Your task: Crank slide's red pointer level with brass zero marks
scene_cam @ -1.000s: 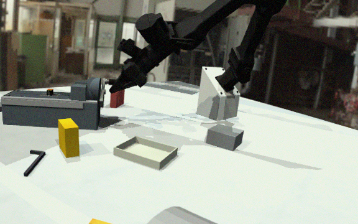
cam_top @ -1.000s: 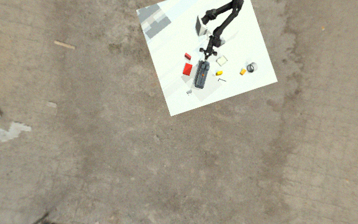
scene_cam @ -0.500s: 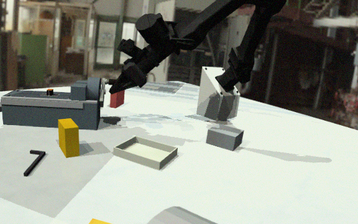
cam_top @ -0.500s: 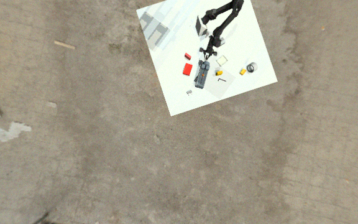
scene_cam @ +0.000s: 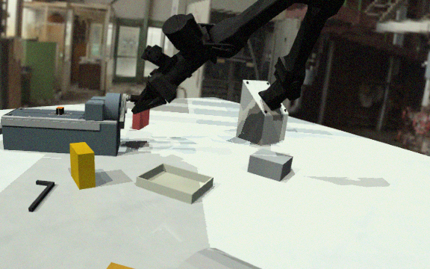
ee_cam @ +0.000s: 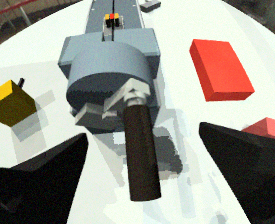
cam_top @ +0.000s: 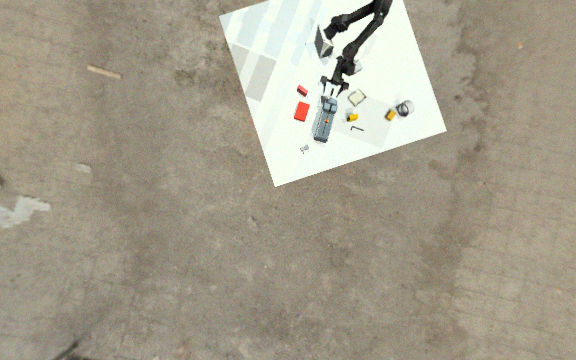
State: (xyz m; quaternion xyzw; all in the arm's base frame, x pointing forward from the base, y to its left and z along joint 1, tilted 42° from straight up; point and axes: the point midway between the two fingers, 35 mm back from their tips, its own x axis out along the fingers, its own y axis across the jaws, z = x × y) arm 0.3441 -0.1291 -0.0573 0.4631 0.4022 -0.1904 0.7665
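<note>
The dark crank handle is 1 cm behind my gripper tip, 1 cm to the left of it and 2 cm above it. Also, from my gripper tip: flat red block (1 cm behind, 20 cm to the right, 8 cm below); then red pointer (14 cm ahead, 9 cm to the right, 1 cm below); then yellow block (19 cm ahead, 10 cm to the left, 6 cm below).
</note>
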